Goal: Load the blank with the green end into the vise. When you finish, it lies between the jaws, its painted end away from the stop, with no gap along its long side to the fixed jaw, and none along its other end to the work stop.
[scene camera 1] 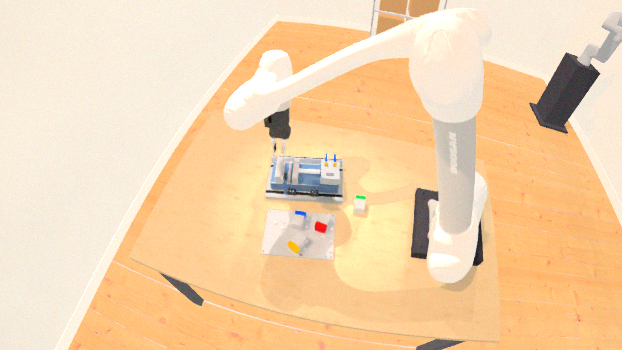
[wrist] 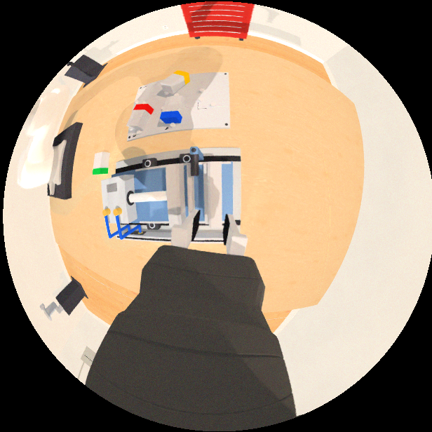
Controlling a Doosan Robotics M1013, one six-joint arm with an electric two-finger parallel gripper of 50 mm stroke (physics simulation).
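The blank with the green end (scene camera 1: 360,205) (wrist: 101,161) lies on the table beside the vise's actuator end, outside the vise (scene camera 1: 314,188) (wrist: 150,212). The movable jaw (scene camera 1: 295,171) (wrist: 175,190) stands at the end of the light rod. The fixed jaw (scene camera 1: 279,170) (wrist: 214,187) stands across a narrow gap from it. A dark and blue work stop (wrist: 194,161) sits at the gap's end away from the gripper. My gripper (scene camera 1: 279,146) (wrist: 211,220) is open and empty, its fingers apart, above the vise's far long edge near the fixed-jaw end in scene camera 1.
A light plate (scene camera 1: 272,246) (wrist: 215,116) holds blanks with blue (scene camera 1: 300,214) (wrist: 171,117), red (scene camera 1: 320,227) (wrist: 143,108) and yellow (scene camera 1: 294,247) (wrist: 182,76) ends. Two blue hoses (scene camera 1: 330,158) (wrist: 119,229) rise at the vise's actuator block (scene camera 1: 330,173) (wrist: 118,195).
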